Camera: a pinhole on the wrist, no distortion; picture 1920 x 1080 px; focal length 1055.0 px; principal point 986.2 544.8 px. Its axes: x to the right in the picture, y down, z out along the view. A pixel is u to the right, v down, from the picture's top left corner.
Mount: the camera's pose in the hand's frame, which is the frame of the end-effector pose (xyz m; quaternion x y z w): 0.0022 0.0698 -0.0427 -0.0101 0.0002 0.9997 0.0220
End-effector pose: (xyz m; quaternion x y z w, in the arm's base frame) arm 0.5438 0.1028 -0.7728 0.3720 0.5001 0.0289 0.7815
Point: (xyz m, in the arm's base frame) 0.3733 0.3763 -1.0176
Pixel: behind the camera
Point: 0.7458 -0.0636 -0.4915
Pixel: 1507 430
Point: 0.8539 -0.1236 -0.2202
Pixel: 1680 180
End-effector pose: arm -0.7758 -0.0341 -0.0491 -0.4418 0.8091 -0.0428 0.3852
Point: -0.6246 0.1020 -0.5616
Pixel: 682 296
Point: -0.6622 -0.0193 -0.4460
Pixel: 479 459
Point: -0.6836 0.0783 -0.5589
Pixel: 582 215
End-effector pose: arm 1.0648 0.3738 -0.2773 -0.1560 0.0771 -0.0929 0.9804
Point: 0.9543 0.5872 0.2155
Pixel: 1369 650
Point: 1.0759 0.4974 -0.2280
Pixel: 1166 292
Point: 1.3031 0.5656 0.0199
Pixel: 584 397
